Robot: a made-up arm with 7 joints.
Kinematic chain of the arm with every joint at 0, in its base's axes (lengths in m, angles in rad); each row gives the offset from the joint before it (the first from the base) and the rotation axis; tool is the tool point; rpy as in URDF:
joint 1: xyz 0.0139 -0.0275 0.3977 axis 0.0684 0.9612 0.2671
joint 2: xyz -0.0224 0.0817 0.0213 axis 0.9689 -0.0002 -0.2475
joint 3: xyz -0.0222 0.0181 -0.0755 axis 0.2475 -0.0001 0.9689
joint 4: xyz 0.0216 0.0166 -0.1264 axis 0.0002 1 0
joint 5: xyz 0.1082 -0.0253 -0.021 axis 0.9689 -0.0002 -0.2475
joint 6: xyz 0.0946 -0.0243 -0.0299 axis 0.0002 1 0
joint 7: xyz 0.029 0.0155 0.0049 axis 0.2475 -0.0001 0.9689
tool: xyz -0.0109 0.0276 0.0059 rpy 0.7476 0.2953 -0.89
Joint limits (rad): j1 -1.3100..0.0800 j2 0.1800..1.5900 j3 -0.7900..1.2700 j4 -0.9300..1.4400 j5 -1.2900..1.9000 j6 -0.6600..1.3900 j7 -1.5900..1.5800
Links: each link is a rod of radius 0.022 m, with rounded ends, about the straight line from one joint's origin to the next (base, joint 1, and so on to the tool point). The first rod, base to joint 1, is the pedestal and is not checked.
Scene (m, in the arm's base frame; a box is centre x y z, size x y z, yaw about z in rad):
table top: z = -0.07
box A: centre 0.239 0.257 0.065 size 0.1 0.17 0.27 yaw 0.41
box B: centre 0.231 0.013 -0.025 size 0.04 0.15 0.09 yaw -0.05
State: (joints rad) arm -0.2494 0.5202 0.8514 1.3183 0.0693 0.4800 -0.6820
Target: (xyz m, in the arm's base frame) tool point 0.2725 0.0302 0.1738
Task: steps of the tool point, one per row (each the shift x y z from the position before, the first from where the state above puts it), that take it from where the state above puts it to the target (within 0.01 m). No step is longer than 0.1 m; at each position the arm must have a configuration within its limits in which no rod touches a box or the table.
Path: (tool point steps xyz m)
1: 0.0006 -0.0238 -0.0152
2: 0.0025 -0.0365 -0.0149
3: 0.0028 -0.0474 -0.0107
4: 0.0399 -0.0344 0.0142
5: 0.0302 -0.0461 0.0163
6: 0.0169 -0.0529 0.0183
7: 0.0609 -0.0423 0.0343
8: 0.0454 -0.0476 0.0447

